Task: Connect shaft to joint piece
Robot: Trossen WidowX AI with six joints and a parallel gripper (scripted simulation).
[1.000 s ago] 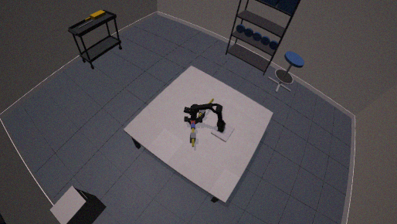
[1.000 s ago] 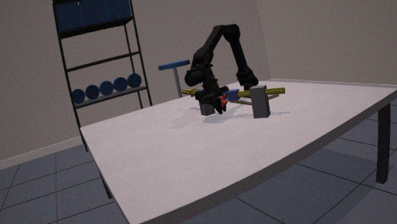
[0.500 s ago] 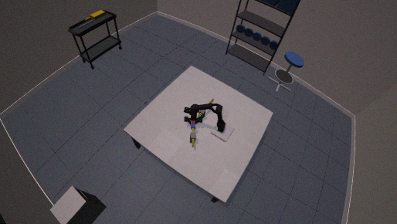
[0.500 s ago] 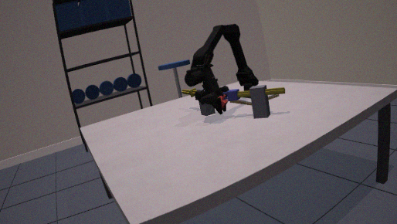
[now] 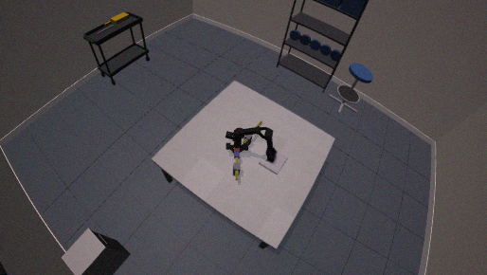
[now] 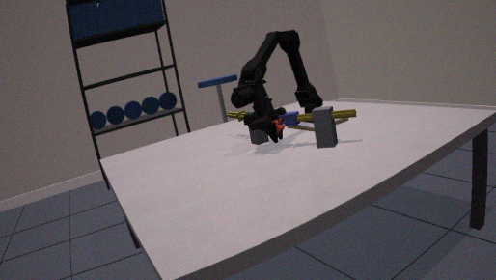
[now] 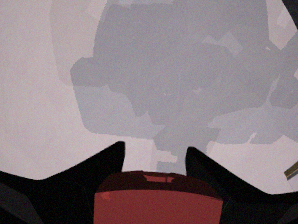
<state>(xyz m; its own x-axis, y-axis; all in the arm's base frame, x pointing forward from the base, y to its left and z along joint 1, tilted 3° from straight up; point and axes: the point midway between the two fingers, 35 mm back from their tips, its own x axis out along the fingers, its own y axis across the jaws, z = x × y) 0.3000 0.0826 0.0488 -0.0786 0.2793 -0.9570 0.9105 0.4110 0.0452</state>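
The red joint piece is 5 cm above my gripper tip.
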